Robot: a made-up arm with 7 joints. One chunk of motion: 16 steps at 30 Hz.
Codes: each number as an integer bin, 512 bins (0 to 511) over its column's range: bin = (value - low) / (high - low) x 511, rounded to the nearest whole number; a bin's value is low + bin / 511 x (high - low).
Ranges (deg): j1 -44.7..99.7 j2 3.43..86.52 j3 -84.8..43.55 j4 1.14..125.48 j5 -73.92..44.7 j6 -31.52..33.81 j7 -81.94..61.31
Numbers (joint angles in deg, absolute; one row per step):
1: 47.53 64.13 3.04 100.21 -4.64 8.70 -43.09
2: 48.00 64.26 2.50 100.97 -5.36 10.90 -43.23
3: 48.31 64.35 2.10 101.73 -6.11 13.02 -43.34
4: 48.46 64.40 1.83 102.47 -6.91 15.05 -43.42
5: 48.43 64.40 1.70 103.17 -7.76 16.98 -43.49
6: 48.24 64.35 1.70 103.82 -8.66 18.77 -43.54
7: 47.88 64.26 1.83 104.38 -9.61 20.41 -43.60
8: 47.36 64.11 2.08 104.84 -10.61 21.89 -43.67
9: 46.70 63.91 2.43 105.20 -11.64 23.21 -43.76
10: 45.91 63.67 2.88 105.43 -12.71 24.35 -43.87
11: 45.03 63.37 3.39 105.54 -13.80 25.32 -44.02
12: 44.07 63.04 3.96 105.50 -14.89 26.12 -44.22
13: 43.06 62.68 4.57 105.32 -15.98 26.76 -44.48
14: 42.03 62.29 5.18 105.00 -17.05 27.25 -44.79
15: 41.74 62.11 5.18 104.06 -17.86 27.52 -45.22
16: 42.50 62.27 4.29 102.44 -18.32 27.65 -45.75
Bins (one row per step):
1: 326 373 350 407 298 315 139
2: 328 374 348 410 295 332 138
3: 329 375 346 413 292 348 138
4: 330 375 345 416 289 364 137
5: 330 375 344 419 285 379 137
6: 329 375 344 422 281 393 137
7: 328 374 345 424 277 406 137
8: 326 373 346 426 273 418 137
9: 323 372 347 428 268 428 136
10: 321 370 349 429 264 437 136
11: 318 369 351 429 259 445 135
12: 314 367 353 429 254 451 135
13: 311 364 356 428 250 456 134
14: 307 362 358 427 245 460 133
15: 306 361 358 423 241 462 131
16: 309 362 355 416 240 463 129

